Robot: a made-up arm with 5 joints.
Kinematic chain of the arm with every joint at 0, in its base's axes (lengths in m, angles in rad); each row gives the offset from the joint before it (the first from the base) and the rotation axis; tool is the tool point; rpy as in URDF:
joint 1: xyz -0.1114 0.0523 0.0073 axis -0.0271 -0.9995 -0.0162
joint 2: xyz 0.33 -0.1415 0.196 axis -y
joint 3: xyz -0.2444 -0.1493 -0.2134 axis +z
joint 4: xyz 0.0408 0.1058 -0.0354 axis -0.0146 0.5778 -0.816
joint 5: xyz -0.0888 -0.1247 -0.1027 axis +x
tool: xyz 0.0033 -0.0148 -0.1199 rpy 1.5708 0 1.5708
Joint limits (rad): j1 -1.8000..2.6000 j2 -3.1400..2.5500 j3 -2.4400..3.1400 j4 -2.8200..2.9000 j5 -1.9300..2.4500
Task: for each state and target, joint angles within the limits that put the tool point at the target. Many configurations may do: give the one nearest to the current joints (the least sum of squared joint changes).
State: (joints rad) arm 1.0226 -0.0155 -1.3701 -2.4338 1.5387
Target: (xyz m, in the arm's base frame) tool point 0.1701 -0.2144 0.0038
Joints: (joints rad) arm 0.4281 -0.1992 -0.7372 -2.4796 1.4532
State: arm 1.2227 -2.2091 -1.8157 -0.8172 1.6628
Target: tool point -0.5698 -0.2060 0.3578
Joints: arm 1.1766 -2.2222 -1.5328 -0.4690 1.7850
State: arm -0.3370 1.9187 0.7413 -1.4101 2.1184
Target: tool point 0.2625 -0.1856 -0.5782
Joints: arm -0.9767 1.7501 0.9861 -0.8504 2.2750
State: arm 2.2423 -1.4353 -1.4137 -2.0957 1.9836
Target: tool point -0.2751 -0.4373 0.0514
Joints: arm 1.3269 -1.1535 -1.8399 -2.6234 1.3596
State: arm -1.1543 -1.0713 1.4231 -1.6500 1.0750
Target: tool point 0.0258 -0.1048 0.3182
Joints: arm -1.0197 -1.0091 1.5922 -1.5380 1.1820
